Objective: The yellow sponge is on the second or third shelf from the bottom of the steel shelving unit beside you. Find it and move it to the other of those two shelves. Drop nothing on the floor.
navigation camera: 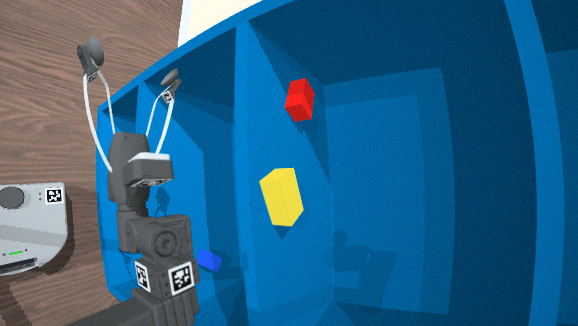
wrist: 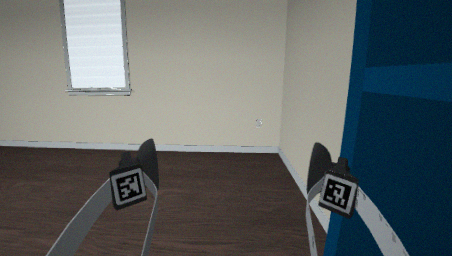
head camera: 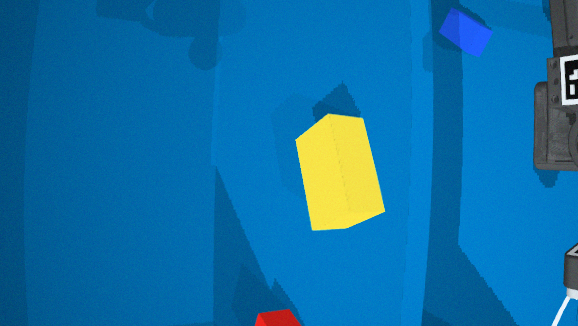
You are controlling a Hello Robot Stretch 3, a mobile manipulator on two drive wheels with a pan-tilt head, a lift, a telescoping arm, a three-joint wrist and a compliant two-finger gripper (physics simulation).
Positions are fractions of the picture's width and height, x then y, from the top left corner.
A yellow sponge shows in the navigation camera view (0.49, 0.58) and in the head camera view (0.59, 0.57); in the wrist view it is out of frame.
